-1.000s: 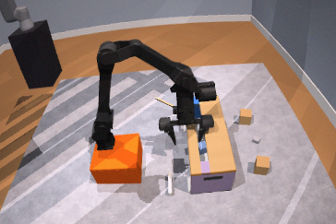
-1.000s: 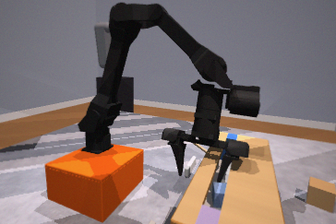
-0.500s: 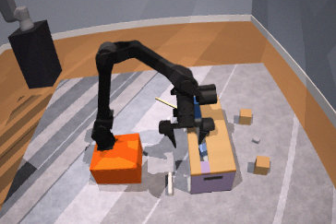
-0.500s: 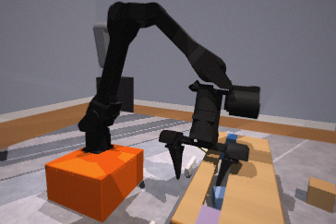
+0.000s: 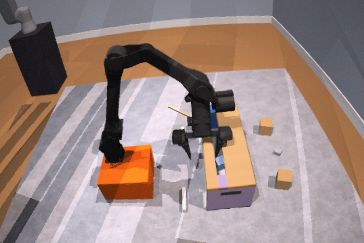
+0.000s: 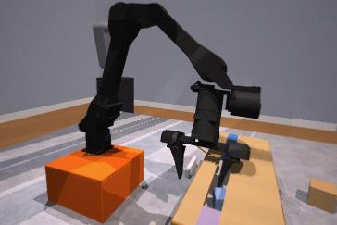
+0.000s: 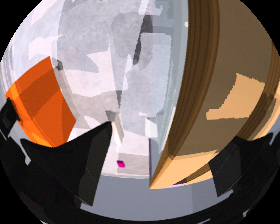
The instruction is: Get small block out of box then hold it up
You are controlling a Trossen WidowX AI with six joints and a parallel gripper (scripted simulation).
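The box is 30 mm to the left of my gripper tip, 30 mm ahead of it and 20 mm below it. Also, from my gripper tip: pale blue block 50 mm ahead, 30 mm to the right; thin wooden stick 340 mm to the left, 80 mm below, 70 mm behind; grey piece 290 mm ahead, 80 mm below, 60 mm to the left.
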